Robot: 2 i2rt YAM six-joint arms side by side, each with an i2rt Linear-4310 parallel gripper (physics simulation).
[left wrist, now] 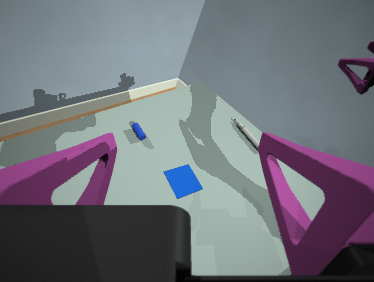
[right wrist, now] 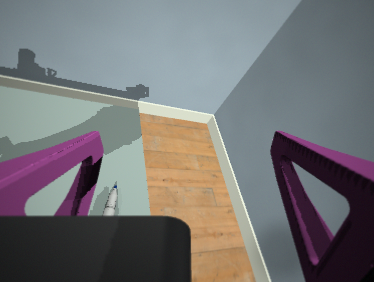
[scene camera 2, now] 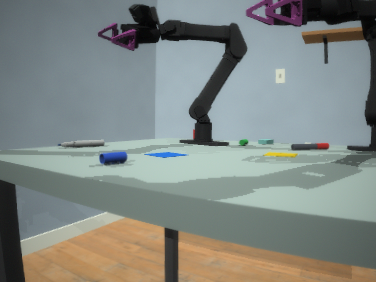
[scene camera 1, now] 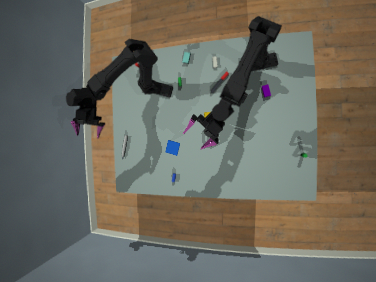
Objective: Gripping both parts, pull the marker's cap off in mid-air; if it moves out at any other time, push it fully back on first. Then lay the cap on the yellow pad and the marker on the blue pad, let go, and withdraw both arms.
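Places are measured from the left arm's base along level axes (x back, y left, z down), in metres.
Where they show: left gripper, fingertip midpoint: (left wrist: 187,140) (scene camera 2: 255,12) (scene camera 1: 192,141); right gripper, fingertip midpoint: (left wrist: 354,53) (right wrist: 187,140) (scene camera 2: 104,37) (scene camera 1: 87,136); left arm's base, link origin: (scene camera 1: 258,63); right arm's base, link origin: (scene camera 2: 203,143) (scene camera 1: 157,88).
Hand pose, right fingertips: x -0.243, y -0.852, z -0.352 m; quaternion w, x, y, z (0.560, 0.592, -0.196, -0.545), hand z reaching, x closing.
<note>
Each offset is from my right fingertips to the top centre of the thing.
The grey-white marker @(dx -0.067, dy -0.031, dz +0.332 m) (scene camera 1: 125,145) (scene camera 2: 85,143) (left wrist: 247,134) (right wrist: 110,203) lies on the table at the picture's left in scene camera 1, its blue tip bare. The blue cap @(dx -0.300, dy +0.266, dz +0.331 m) (scene camera 1: 174,177) (scene camera 2: 113,158) (left wrist: 139,131) lies apart from it on its side. The blue pad @(dx -0.125, dy +0.288, dz +0.351 m) (scene camera 1: 172,148) (scene camera 2: 166,155) (left wrist: 183,181) is flat between them and my left gripper. The yellow pad @(dx -0.002, dy +0.544, dz +0.351 m) (scene camera 1: 206,114) (scene camera 2: 281,155) is partly hidden by the left arm in scene camera 1. My left gripper (scene camera 1: 194,140) (scene camera 2: 257,11) (left wrist: 187,140) is open, high above the table. My right gripper (scene camera 1: 88,135) (scene camera 2: 105,36) (right wrist: 187,140) is open, high beyond the table's left edge.
A dark rod with a red end @(dx +0.184, dy +0.626, dz +0.334 m) (scene camera 1: 220,81) (scene camera 2: 310,146) lies near the left arm. A teal block @(dx +0.375, dy +0.471, dz +0.337 m) (scene camera 1: 186,57), a white block @(dx +0.305, dy +0.626, dz +0.340 m) (scene camera 1: 215,62), a green piece @(dx +0.244, dy +0.406, dz +0.331 m) (scene camera 1: 180,82) and a purple block @(dx +0.084, dy +0.861, dz +0.337 m) (scene camera 1: 266,90) lie around the arms. Another green piece @(dx -0.281, dy +0.987, dz +0.304 m) (scene camera 1: 304,155) is at the right.
</note>
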